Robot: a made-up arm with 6 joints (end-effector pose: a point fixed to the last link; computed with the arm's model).
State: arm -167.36 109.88 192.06 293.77 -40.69 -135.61
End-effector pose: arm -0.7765 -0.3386 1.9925 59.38 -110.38 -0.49
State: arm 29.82 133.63 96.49 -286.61 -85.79 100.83
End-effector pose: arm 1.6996 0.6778 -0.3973 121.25 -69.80 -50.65
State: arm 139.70 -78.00 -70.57 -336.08 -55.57 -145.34
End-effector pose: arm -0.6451 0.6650 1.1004 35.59 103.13 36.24
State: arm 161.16 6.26 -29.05 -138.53 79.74 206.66
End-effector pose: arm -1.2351 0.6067 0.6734 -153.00 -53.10 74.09
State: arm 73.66 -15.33 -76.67 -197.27 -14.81 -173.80
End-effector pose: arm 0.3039 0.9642 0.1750 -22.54 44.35 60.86
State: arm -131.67 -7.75 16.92 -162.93 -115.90 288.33
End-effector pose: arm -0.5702 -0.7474 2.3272 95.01 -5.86 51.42
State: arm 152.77 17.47 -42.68 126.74 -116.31 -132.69
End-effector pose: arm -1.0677 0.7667 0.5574 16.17 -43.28 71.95
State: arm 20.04 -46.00 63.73 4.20 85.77 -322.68
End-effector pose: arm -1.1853 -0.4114 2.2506 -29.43 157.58 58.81
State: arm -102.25 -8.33 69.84 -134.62 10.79 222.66
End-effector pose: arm -0.0720 -0.1624 2.9608 -110.39 31.41 -131.89
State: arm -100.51 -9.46 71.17 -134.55 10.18 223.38
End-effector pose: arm -0.0500 -0.0839 2.9626 -112.84 27.60 -132.07
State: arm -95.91 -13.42 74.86 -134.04 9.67 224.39
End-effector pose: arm -0.0153 0.1680 2.9444 -117.54 15.90 -133.74
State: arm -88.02 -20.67 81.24 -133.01 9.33 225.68
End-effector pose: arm -0.0530 0.6107 2.8337 116.75 5.73 131.98
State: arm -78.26 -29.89 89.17 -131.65 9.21 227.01
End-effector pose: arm -0.2600 1.0928 2.5617 107.50 31.08 128.53
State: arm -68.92 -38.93 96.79 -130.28 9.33 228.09
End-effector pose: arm -0.5813 1.4154 2.1755 93.08 52.58 126.04
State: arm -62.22 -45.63 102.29 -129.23 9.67 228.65
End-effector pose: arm -0.8488 1.5361 1.8329 79.81 66.04 124.63
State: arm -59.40 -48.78 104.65 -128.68 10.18 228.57
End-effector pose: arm -0.9653 1.5593 1.6655 73.36 71.57 124.18
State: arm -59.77 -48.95 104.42 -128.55 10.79 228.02
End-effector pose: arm -0.9570 1.5640 1.6667 73.71 71.72 124.50
